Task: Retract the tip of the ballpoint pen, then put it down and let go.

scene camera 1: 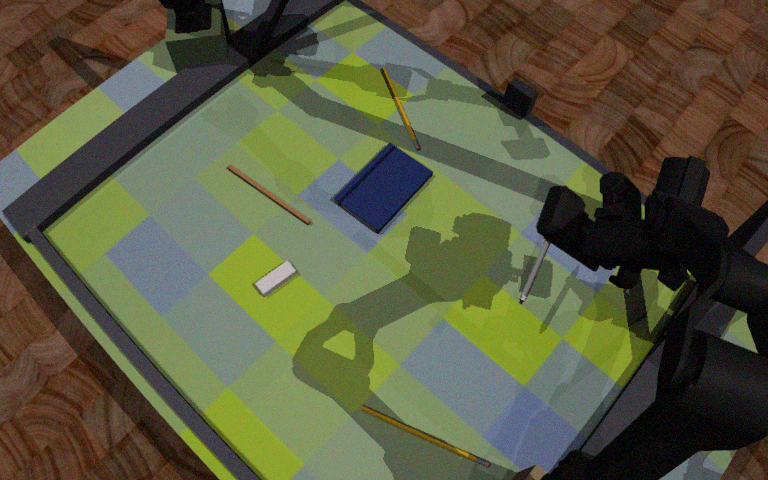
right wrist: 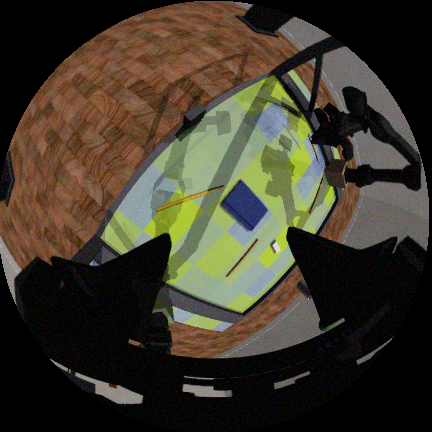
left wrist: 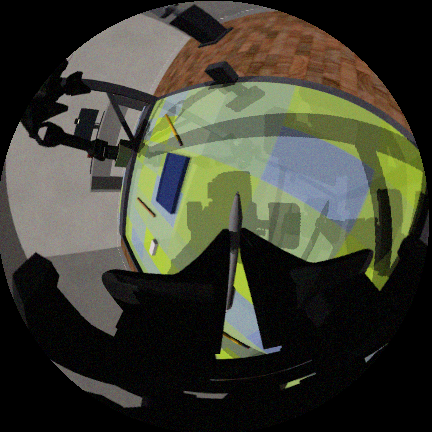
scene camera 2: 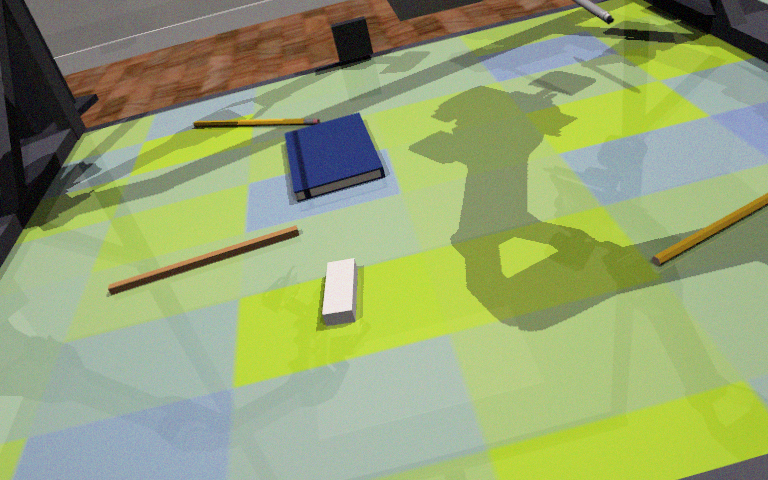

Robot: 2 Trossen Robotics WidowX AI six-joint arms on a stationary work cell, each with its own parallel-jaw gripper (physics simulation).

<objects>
my right gripper: open, holds nothing
a brown stick (scene camera 2: 262,241): on the table
a block (scene camera 2: 339,307): on the table
</objects>
